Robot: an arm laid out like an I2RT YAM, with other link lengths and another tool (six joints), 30 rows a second.
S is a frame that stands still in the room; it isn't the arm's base.
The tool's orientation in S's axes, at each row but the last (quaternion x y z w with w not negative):
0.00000, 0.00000, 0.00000, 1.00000
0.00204, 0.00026, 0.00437, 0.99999
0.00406, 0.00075, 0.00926, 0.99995
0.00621, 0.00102, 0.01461, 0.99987
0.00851, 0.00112, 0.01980, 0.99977
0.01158, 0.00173, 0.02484, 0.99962
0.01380, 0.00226, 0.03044, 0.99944
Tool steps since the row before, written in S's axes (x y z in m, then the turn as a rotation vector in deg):
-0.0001, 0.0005, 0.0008, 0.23, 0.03, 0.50
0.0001, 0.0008, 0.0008, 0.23, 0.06, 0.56
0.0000, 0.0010, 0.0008, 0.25, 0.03, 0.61
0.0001, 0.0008, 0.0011, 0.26, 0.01, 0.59
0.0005, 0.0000, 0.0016, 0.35, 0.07, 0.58
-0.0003, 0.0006, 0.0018, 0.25, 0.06, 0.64
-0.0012, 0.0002, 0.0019, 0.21, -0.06, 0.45
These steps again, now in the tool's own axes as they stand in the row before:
-0.0001, 0.0005, 0.0008, 0.23, 0.03, 0.50
0.0001, 0.0008, 0.0008, 0.23, 0.06, 0.56
0.0000, 0.0010, 0.0008, 0.25, 0.03, 0.61
0.0001, 0.0008, 0.0011, 0.26, 0.01, 0.59
0.0005, 0.0000, 0.0016, 0.35, 0.07, 0.58
-0.0003, 0.0007, 0.0018, 0.25, 0.06, 0.64
-0.0012, 0.0003, 0.0019, 0.20, -0.06, 0.45

